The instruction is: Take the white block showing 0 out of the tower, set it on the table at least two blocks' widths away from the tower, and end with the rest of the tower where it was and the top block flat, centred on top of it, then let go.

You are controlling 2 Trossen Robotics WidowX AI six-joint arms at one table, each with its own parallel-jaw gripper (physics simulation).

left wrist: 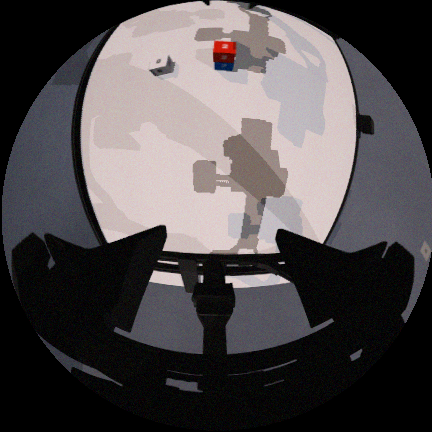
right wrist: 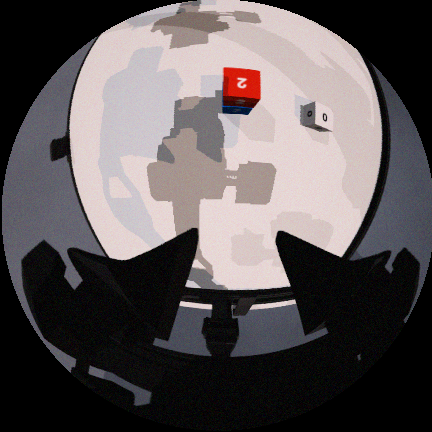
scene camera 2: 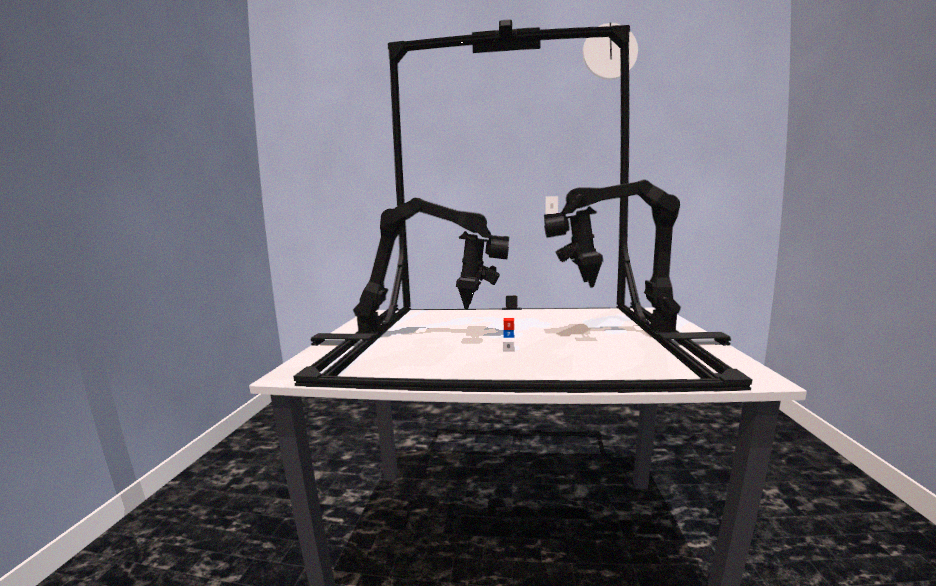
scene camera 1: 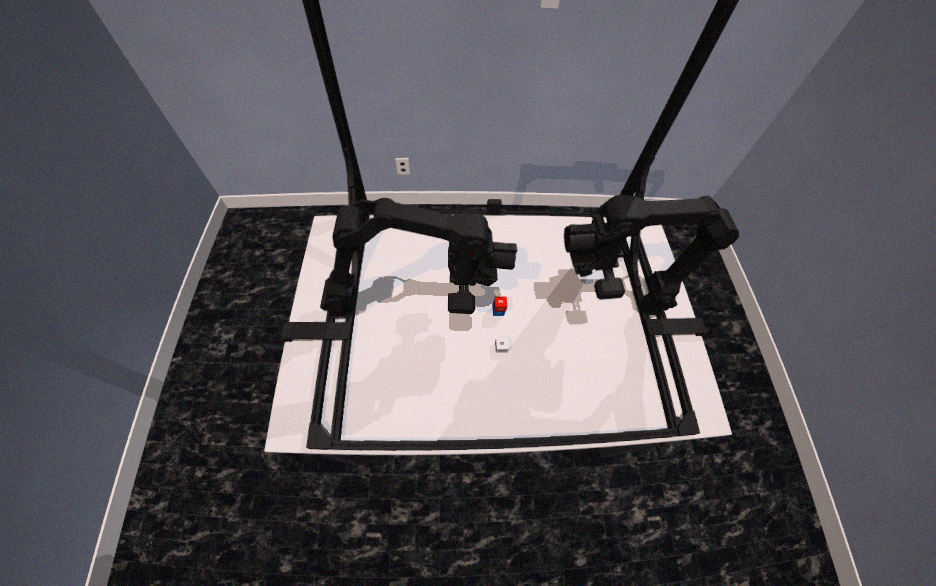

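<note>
The white block showing 0 lies flat on the table, apart from the tower and nearer the front edge. The tower is a red block showing 2 on top of a blue block. The red block looks flat and about centred. My right gripper is open and empty, raised to the left of the tower in the scene views. My left gripper is open and empty, high up on the right.
A black frame runs around the white table top, with an overhead bar at the back. Shadows of both arms fall across the table around the tower.
</note>
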